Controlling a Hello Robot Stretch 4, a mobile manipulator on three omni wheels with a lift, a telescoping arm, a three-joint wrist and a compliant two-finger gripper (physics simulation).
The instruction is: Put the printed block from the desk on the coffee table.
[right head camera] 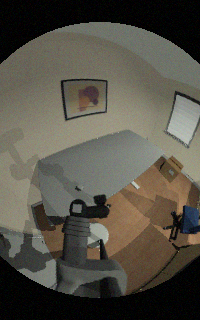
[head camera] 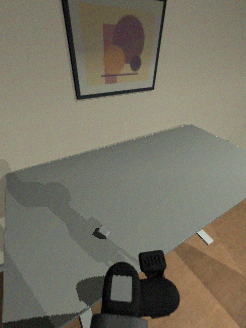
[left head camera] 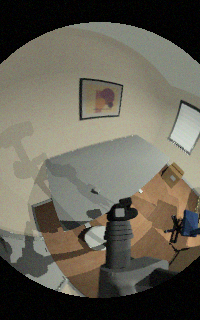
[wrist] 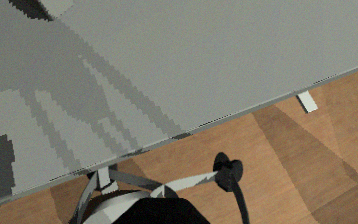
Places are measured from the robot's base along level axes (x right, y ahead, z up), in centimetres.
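Pixels of known places: gripper, fingertip midpoint: point(wrist: 165, 164); robot's base, link origin: point(right head camera: 94, 234) point(left head camera: 98, 237).
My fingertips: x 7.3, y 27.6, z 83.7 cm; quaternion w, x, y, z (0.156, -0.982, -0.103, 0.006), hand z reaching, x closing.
Note:
Ahead of a thing's pixels: the offset from my fingertips to its top centre. "*": to the spot under its first point. Level surfaces: height alone.
The printed block {dx -15.3, dy +12.2, dz +11.3 cm} point(head camera: 103, 232) point(left head camera: 95, 191) point(right head camera: 79, 188) is a small pale grey piece with a dark shadow beside it, on the grey desk {dz +8.4 cm} point(head camera: 150, 175) point(left head camera: 115, 160) point(right head camera: 100, 165) point(wrist: 225, 60). In the wrist view, part of a pale shape that looks like the block point(wrist: 57, 7) shows at the top left edge. My gripper point(wrist: 165, 164) is open with its fingers apart and no object between them, at the desk's near edge, short of the block. In the head view the wrist hides the fingers. I cannot make out a coffee table in these views.
White desk legs point(head camera: 205, 237) point(wrist: 307, 102) show at the near edge. A pale round object point(left head camera: 95, 237) point(right head camera: 98, 235) is low beside the arm. A cardboard box point(left head camera: 172, 175) point(right head camera: 171, 169) and a blue chair {* dx +147.6, dy -42.9, dz -39.6 cm} point(left head camera: 190, 223) point(right head camera: 190, 219) stand to the right. A framed picture point(head camera: 117, 47) hangs behind.

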